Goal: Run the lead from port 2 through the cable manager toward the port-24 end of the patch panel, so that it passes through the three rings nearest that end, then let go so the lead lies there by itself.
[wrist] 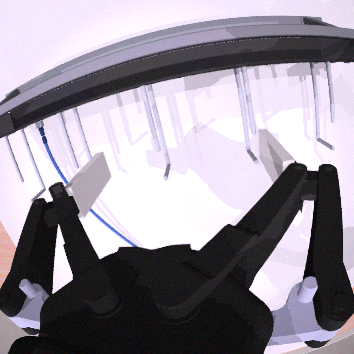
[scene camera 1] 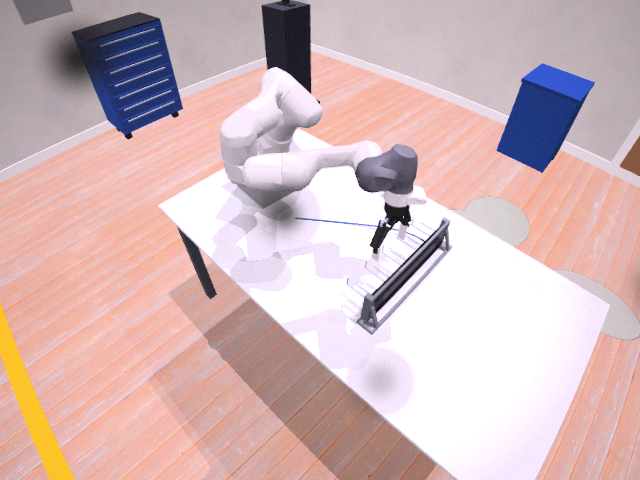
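Note:
The blue lead (scene camera 1: 336,221) (wrist: 105,223) leaves the far end of the patch panel (scene camera 1: 408,266) (wrist: 200,57), seen at left in the wrist view. It curves away from the panel, passes behind a finger and the gripper body, and runs toward the robot base, away from the rings farther along. Thin grey rings stick out from the panel; in the wrist view one is near the middle (wrist: 153,125), with others to the right (wrist: 242,105) (wrist: 315,100). No lead shows in these. My gripper (scene camera 1: 388,242) (wrist: 179,153) is wide open and empty, beside the panel's ring side.
The white table (scene camera 1: 491,361) carries the arm and panel. The panel's end stand (scene camera 1: 368,315) is near the table's front-left side. Blue drawers (scene camera 1: 136,77), a dark column (scene camera 1: 286,46) and a blue cabinet (scene camera 1: 542,118) stand on the floor beyond.

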